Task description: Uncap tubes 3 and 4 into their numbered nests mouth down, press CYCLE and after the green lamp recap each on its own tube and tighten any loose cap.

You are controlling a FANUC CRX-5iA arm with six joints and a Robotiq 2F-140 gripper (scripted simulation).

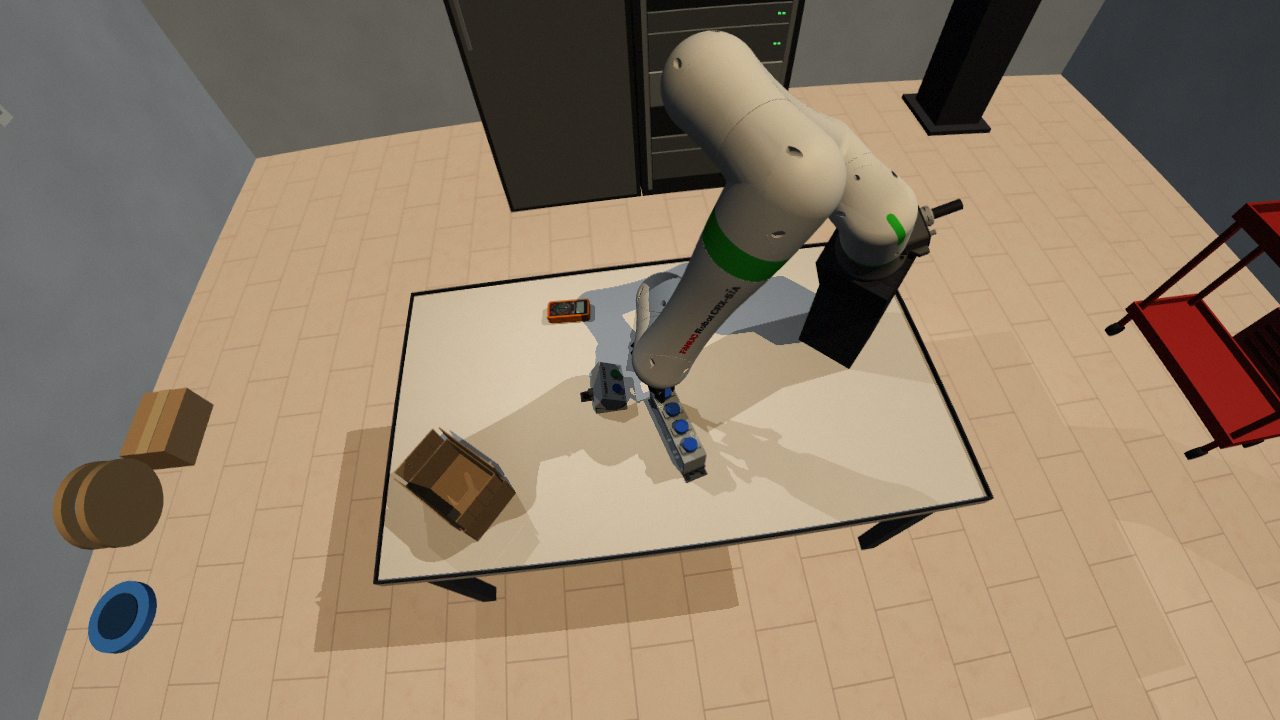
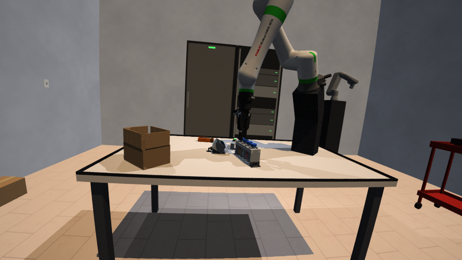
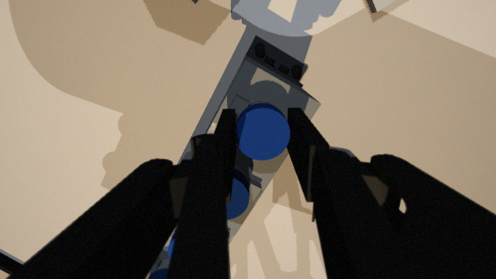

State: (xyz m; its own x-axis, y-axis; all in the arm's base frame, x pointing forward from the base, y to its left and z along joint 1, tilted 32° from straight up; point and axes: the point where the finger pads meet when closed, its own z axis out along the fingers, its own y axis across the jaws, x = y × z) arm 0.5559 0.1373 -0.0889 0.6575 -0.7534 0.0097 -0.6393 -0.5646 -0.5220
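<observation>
Now: the blue cap 5 cm to the left of my hand, 3 cm below it and 1 cm behind it. Round my hand: blue cycle key 12 cm ahead, 7 cm below, 6 cm to the right; key housing 14 cm ahead, 9 cm below, 8 cm to the right; green ready key 12 cm ahead, 10 cm to the right, 7 cm below.
</observation>
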